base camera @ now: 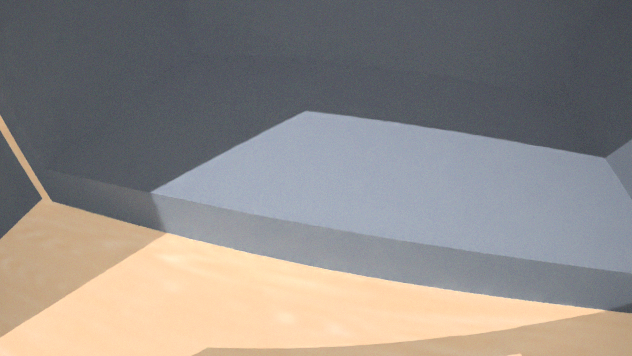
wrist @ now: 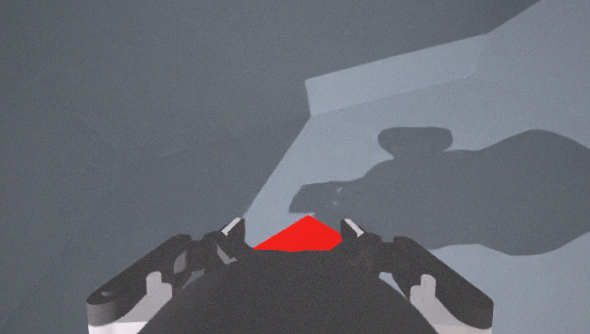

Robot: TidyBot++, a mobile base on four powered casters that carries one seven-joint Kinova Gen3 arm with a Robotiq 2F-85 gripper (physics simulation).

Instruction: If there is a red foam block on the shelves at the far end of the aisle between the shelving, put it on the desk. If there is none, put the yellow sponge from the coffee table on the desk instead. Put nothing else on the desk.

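Places are measured from the arm's base along level axes (x left, y back, z up), in metres.
Where they show: gripper, fingertip midpoint: (wrist: 292,229).
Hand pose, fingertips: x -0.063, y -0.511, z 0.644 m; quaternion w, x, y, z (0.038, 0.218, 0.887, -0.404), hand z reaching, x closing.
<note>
After its pixels a point has its place.
A bright red block (wrist: 302,236) @[x -0.068, y -0.498, z 0.650 m] lies on a grey shelf board (wrist: 280,185) @[x -0.069, y -0.615, z 0.594 m] in the wrist view, low in the middle. Its lower part is hidden behind the dark gripper body. My gripper (wrist: 292,229) @[x -0.063, y -0.511, z 0.644 m] is open, with one fingertip on either side of the visible part of the block. Nothing is held between the fingers. How far the fingertips are above the block is hard to tell. The block and the gripper do not show in the base camera view. The desk, the coffee table and the yellow sponge do not show in either view.
In the base camera view a grey shelf unit (base camera: 325,250) @[x -0.028, y -0.348, z -0.359 m] stands close ahead on the light wooden floor (base camera: 250,305) @[x 0.058, y -0.300, z -0.397 m]. Grey panels rise behind the board. The arm's dark shadow falls across the board in the wrist view.
</note>
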